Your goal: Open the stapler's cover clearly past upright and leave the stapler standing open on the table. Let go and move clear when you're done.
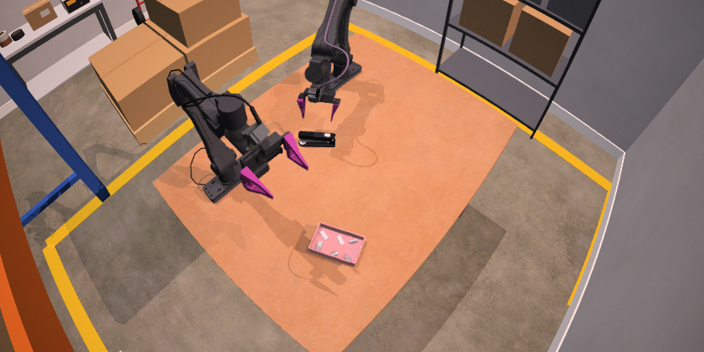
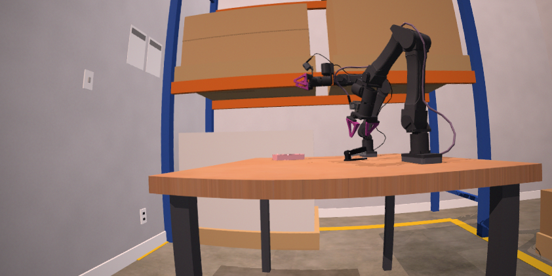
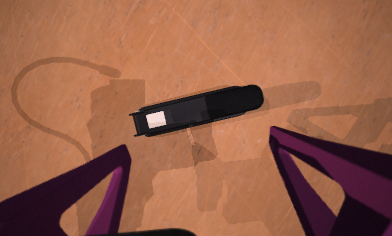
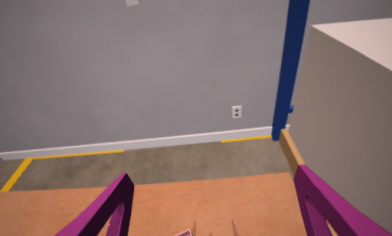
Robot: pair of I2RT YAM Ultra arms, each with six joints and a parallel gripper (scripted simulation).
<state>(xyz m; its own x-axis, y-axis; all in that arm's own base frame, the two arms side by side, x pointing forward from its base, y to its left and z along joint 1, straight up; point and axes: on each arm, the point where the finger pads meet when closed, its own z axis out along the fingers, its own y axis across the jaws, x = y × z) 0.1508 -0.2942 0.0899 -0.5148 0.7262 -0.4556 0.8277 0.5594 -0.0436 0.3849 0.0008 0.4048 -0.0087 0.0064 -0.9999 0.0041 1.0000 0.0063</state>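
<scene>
Right now the black stapler is 1 cm ahead of my left hand, 2 cm to the right of it and 8 cm below it. The rest, counted from my left hand: pink tray (30 cm ahead, 29 cm to the right, 10 cm below).
</scene>
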